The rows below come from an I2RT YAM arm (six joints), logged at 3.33 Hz.
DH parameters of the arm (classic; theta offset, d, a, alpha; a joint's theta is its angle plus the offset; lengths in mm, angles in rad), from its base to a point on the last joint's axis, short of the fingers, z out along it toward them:
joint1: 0 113.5 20 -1.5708
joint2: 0 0 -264 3.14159
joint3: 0.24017 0 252.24 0
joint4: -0.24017 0 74 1.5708
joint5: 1.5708 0 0 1.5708
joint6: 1.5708 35.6 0 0
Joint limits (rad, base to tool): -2.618..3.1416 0..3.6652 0..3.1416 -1.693..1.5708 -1.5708..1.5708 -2.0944..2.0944
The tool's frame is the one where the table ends.
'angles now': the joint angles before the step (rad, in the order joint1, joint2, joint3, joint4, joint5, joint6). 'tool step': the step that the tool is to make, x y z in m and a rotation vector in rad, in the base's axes. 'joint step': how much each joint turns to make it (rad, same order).
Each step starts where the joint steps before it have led.
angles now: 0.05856, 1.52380, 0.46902, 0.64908, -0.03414, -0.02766
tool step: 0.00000, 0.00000, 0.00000, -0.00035, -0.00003, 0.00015
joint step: 0.00000, 0.00000, 0.00000, -0.00001, 0.00000, -0.00038
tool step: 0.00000, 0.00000, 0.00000, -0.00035, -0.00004, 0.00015
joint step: 0.00000, 0.00000, 0.00000, 0.00001, 0.00000, -0.00038
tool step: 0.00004, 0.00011, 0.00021, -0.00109, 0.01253, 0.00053
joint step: 0.00038, -0.00380, 0.00496, -0.02134, 0.00001, -0.00038
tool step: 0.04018, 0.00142, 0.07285, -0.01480, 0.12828, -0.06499
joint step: 0.00418, -0.04538, 0.37118, -0.54551, 0.06444, 0.02593
